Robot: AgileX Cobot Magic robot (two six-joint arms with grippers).
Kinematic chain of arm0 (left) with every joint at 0, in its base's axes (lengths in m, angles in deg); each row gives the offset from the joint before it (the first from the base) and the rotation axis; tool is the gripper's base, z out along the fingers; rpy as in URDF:
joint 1: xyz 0 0 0.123 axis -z
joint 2: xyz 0 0 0 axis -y
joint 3: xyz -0.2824 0 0.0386 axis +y
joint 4: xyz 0.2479 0 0.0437 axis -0.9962 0 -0.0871
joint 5: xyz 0 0 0 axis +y
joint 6: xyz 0.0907 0 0.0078 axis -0.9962 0 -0.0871
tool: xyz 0 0 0 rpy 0 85 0
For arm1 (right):
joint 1: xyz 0 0 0.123 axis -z
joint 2: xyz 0 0 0 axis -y
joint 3: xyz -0.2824 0 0.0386 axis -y
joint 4: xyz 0.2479 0 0.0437 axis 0.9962 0 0.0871
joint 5: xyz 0 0 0 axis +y
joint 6: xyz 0.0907 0 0.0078 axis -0.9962 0 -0.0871
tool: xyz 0 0 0 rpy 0 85 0
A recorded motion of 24 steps. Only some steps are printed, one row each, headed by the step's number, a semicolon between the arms.
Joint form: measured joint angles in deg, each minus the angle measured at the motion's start. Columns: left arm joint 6, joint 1, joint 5, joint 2, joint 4, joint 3; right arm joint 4, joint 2, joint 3, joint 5, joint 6, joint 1.
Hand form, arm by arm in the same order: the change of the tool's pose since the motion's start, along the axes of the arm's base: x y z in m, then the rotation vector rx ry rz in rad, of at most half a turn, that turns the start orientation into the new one. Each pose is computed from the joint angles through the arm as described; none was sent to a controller.
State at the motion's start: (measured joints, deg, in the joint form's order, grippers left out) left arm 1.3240 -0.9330 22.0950 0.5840 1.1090 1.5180; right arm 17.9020 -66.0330 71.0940 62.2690 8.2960 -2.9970
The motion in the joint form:
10: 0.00 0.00 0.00 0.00 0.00 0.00; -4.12 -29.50 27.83 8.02 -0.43 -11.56
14: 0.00 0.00 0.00 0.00 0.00 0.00; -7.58 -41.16 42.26 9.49 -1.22 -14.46
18: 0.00 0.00 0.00 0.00 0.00 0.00; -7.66 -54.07 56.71 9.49 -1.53 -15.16
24: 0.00 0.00 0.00 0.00 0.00 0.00; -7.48 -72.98 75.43 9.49 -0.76 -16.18
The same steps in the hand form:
10: 0.0000 0.0000 0.0000 0.0000 0.0000 0.0000; 0.1194 0.0723 -0.0132 -0.0976 0.1529 0.2214
14: 0.0000 0.0000 0.0000 0.0000 0.0000 0.0000; 0.1660 0.1005 -0.0205 -0.1498 0.1221 0.2498
18: 0.0000 0.0000 0.0000 0.0000 0.0000 0.0000; 0.2164 0.1222 -0.0463 -0.1441 0.0962 0.2558
24: 0.0000 0.0000 0.0000 0.0000 0.0000 0.0000; 0.2734 0.1509 -0.1160 -0.1496 0.0944 0.2853

